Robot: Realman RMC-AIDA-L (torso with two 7-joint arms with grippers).
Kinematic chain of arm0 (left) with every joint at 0, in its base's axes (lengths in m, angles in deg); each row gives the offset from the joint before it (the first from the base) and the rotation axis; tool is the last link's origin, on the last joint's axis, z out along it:
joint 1: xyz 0 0 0.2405 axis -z
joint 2: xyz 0 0 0 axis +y
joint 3: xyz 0 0 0.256 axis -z
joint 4: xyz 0 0 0 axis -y
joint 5: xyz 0 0 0.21 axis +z
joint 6: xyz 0 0 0 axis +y
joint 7: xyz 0 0 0.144 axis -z
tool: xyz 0 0 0
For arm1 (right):
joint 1: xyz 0 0 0.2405 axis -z
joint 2: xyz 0 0 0 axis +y
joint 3: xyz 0 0 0.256 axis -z
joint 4: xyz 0 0 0 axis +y
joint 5: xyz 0 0 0.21 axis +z
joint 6: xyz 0 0 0 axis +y
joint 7: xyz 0 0 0.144 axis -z
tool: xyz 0 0 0
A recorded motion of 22 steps. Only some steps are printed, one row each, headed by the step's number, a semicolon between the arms.
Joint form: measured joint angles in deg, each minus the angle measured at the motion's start. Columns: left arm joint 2, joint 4, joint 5, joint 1, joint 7, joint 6, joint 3; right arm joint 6, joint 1, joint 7, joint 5, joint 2, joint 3, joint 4.
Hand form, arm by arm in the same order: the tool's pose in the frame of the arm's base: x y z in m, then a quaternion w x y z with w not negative. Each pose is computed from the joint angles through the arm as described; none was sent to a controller.
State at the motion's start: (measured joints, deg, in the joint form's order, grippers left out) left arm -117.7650 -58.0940 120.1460 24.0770 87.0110 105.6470 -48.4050; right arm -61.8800 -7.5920 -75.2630 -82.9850 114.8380 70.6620 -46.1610
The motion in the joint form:
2: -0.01 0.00 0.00 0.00 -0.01 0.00 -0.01; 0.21 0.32 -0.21 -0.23 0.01 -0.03 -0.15
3: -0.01 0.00 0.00 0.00 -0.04 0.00 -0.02; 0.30 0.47 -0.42 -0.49 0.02 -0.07 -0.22
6: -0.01 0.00 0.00 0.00 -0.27 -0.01 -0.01; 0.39 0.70 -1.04 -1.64 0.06 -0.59 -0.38
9: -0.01 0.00 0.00 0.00 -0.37 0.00 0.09; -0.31 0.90 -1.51 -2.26 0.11 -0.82 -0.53
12: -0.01 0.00 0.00 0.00 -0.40 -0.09 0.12; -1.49 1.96 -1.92 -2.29 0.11 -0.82 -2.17
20: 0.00 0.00 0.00 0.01 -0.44 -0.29 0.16; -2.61 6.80 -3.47 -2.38 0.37 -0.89 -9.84
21: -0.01 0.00 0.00 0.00 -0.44 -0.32 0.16; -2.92 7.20 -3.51 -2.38 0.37 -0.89 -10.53
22: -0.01 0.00 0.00 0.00 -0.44 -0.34 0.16; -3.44 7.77 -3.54 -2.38 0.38 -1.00 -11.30
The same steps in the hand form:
2: -0.2545 0.2898 0.0359 0.02513 -0.97852 -0.15083 -0.13824; 0.3429 0.2871 0.0126 0.31733 -0.88394 0.28882 0.18584
3: -0.2545 0.2898 0.0358 0.02510 -0.97857 -0.15055 -0.13819; 0.3440 0.2862 0.0126 0.31750 -0.88358 0.29092 0.18395
6: -0.2545 0.2898 0.0359 0.02553 -0.97886 -0.14863 -0.13817; 0.3470 0.2845 0.0133 0.31807 -0.88306 0.29571 0.17772
9: -0.2546 0.2899 0.0361 0.02626 -0.97887 -0.14807 -0.13856; 0.3471 0.2823 0.0128 0.31285 -0.88418 0.29782 0.17792
12: -0.2548 0.2901 0.0362 0.02727 -0.97886 -0.14802 -0.13852; 0.3448 0.2785 0.0160 0.31012 -0.88564 0.29336 0.18276
20: -0.2550 0.2907 0.0363 0.02932 -0.97885 -0.14795 -0.13824; 0.3400 0.2666 0.0328 0.32736 -0.88338 0.27868 0.18657
21: -0.2550 0.2907 0.0363 0.02954 -0.97882 -0.14808 -0.13825; 0.3390 0.2654 0.0342 0.32750 -0.88410 0.27576 0.18728
22: -0.2550 0.2907 0.0363 0.02971 -0.97882 -0.14810 -0.13822; 0.3383 0.2631 0.0361 0.32746 -0.88466 0.27318 0.18847

